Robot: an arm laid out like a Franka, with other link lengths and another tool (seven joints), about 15 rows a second.
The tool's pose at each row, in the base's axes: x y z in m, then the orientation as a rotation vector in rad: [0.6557 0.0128 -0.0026 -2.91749 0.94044 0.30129]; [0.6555 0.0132 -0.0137 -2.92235 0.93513 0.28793]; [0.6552 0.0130 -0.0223 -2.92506 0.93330 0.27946]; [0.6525 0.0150 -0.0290 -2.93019 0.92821 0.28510]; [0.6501 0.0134 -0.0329 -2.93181 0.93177 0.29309]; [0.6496 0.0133 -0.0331 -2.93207 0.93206 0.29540]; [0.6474 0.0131 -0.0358 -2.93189 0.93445 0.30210]
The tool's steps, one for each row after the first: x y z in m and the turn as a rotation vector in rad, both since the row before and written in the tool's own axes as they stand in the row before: [0.0019 -0.0002 0.0109 0.00062 0.00892 -0.00433]; [0.0016 0.0003 0.0085 0.00035 0.00570 -0.00171]; [-0.0020 -0.0001 0.0072 -0.00508 -0.00212 -0.00368]; [-0.0003 0.0027 0.0040 -0.00450 -0.00375 0.00232]; [-0.0003 0.0004 0.0003 -0.00095 -0.00123 0.00022]; [-0.0011 0.0014 0.0030 -0.00227 -0.00373 0.00172]
